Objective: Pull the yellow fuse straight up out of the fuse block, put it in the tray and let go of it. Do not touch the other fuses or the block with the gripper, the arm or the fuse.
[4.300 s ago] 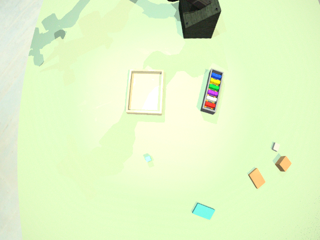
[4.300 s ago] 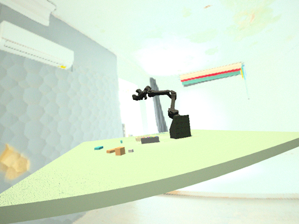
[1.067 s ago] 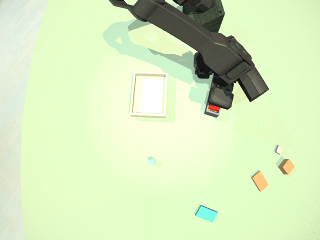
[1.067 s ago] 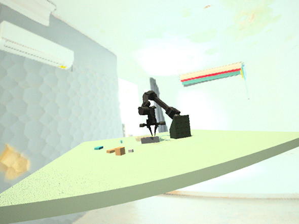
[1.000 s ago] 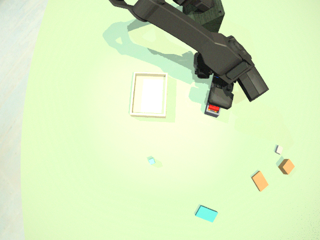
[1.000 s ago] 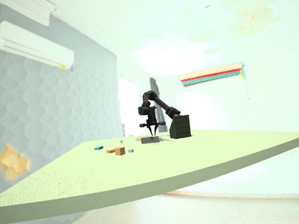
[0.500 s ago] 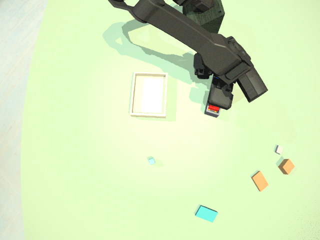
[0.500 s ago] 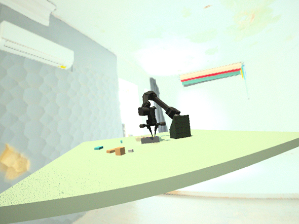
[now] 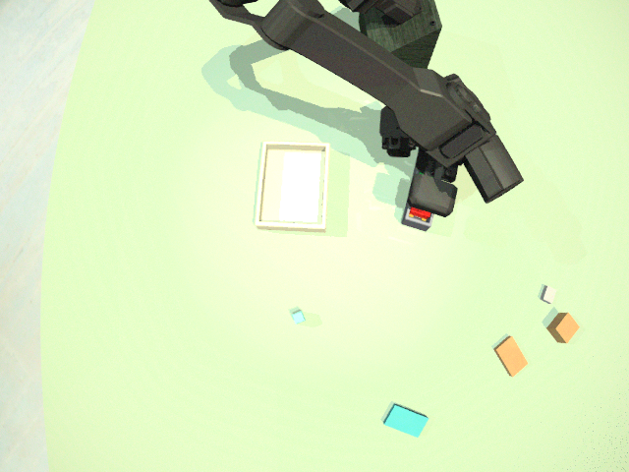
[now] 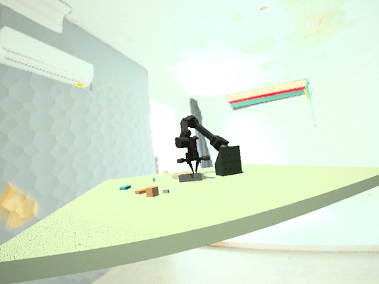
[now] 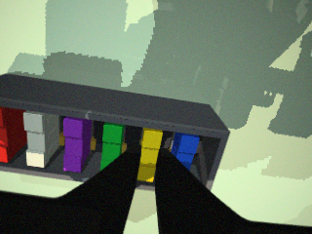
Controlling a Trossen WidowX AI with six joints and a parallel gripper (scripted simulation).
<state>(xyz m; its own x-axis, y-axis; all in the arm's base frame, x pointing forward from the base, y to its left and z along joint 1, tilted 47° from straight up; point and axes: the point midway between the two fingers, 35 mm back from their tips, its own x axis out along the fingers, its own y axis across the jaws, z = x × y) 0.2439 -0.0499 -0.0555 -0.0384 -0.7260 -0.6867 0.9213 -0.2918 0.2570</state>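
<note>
Right now my gripper tip is 10 mm short of the cream tray, 210 mm to the left of it and 30 mm above it. Also, from my gripper tip: cyan cube (200 mm ahead, 220 mm to the right, 20 mm below); yellow fuse (10 mm below); cyan slab (380 mm ahead, 80 mm to the right, 30 mm below).
</note>
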